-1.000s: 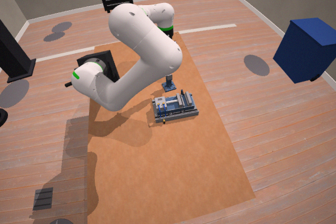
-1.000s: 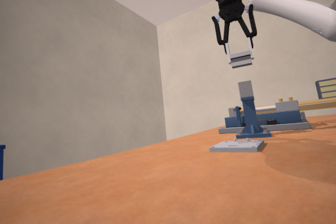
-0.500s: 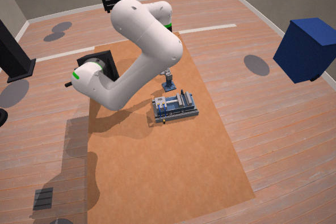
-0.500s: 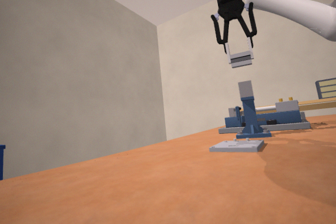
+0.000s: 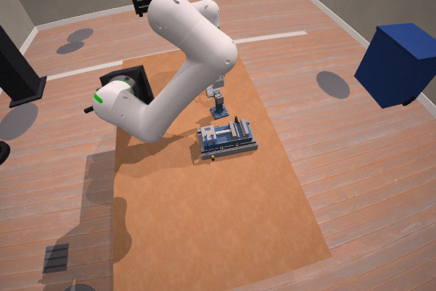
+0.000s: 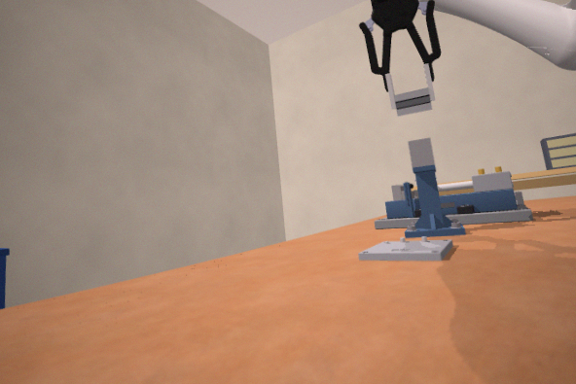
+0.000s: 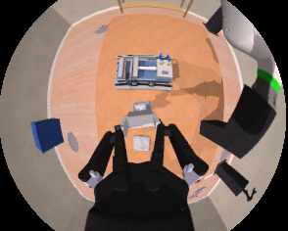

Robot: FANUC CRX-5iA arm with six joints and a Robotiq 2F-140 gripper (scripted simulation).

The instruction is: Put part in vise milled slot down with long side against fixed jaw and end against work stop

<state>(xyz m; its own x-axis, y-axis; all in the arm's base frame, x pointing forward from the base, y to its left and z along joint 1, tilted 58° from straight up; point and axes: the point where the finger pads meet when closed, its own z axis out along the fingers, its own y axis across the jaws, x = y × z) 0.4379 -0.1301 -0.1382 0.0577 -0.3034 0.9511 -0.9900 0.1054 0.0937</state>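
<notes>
My hand is 3 cm above the part. Also, from my hand: air cylinder: 20 cm to the right, 18 cm below, 12 cm behind; then vise base: 22 cm below, 21 cm to the right, 3 cm behind.
</notes>
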